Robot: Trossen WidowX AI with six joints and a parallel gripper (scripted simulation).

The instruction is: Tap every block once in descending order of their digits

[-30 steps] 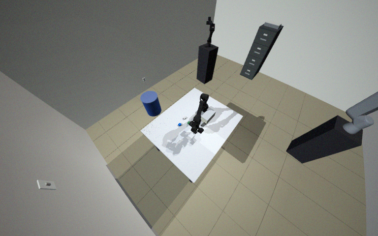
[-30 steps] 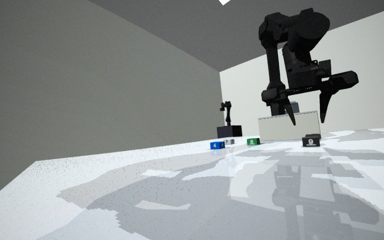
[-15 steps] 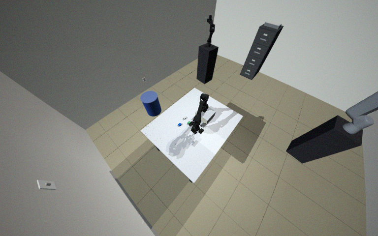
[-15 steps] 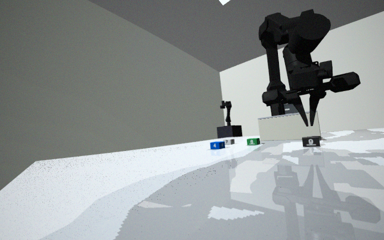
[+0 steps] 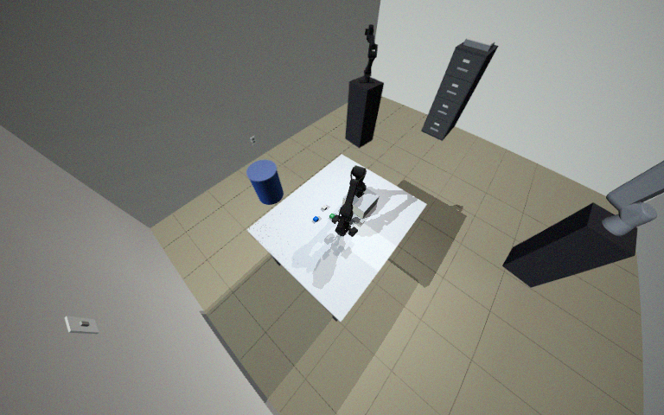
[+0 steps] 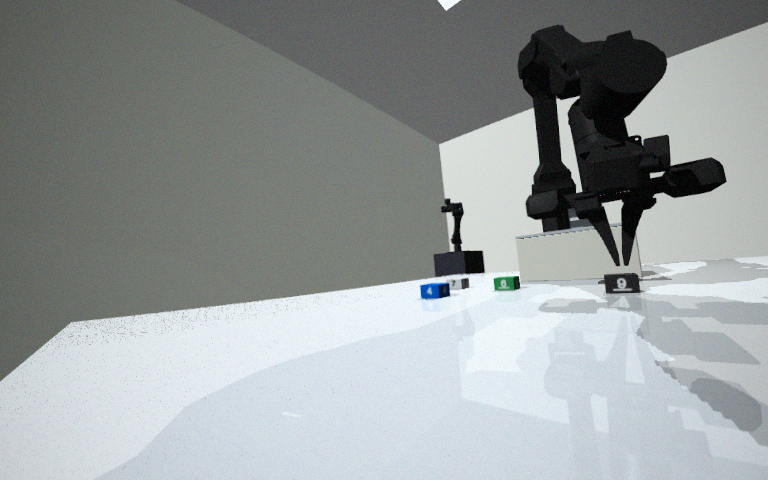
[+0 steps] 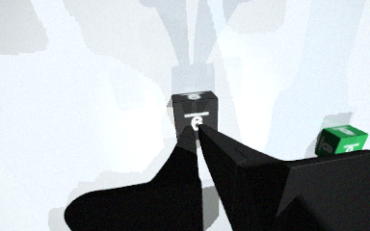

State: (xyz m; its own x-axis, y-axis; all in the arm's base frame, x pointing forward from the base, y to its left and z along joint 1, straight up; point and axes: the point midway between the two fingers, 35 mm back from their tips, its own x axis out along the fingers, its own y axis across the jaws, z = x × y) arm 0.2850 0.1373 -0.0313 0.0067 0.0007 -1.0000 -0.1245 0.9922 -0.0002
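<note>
Right now the black block marked 9 is 2 cm below my gripper tip. Also, from my gripper tip: green block: 3 cm behind, 16 cm to the right, 2 cm below; pale grey block marked 7: 4 cm behind, 26 cm to the right, 2 cm below; blue block marked 4: 8 cm ahead, 22 cm to the right, 2 cm below.
</note>
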